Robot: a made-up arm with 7 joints.
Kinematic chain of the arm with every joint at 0, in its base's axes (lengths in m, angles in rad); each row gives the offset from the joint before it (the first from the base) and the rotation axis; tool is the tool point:
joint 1: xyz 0 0 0.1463 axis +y
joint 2: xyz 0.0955 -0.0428 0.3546 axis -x
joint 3: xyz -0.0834 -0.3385 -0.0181 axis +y
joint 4: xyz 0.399 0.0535 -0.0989 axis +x
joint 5: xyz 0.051 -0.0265 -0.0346 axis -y
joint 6: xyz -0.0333 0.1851 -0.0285 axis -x
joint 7: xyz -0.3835 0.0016 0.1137 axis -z
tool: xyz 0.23 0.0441 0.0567
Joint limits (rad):
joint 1: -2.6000..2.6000
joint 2: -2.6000..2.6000
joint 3: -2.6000..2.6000
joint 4: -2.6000..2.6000
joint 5: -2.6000..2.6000
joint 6: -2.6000..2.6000
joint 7: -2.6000..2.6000
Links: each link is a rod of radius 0.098 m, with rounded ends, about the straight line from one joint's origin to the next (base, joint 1, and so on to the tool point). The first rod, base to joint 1, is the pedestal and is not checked.
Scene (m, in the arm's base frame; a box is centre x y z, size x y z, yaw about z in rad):
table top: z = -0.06
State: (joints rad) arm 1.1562 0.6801 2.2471 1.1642 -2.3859 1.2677 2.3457
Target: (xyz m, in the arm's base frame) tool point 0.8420 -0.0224 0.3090
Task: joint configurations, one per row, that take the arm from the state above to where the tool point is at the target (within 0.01 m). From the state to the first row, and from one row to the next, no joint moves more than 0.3 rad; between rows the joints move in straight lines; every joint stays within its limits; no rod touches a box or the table.
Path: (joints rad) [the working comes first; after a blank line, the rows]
Joints at the target: 0.6481 1.3106 0.9871 0.5839 -1.0297 1.8018 2.6000
Straight joint move there: touches the table top.

1: 1.1073 0.8388 2.0150 1.0903 -2.1243 1.2656 2.3899
2: 1.0583 0.9975 1.7830 1.0163 -1.8628 1.2636 2.4342
3: 1.0094 1.1561 1.5509 0.9424 -1.6012 1.2615 2.4784
4: 0.8287 1.2334 1.2690 0.7631 -1.3154 1.5317 2.5392
5: 0.6481 1.3106 0.9871 0.5839 -1.0297 1.8018 2.6000

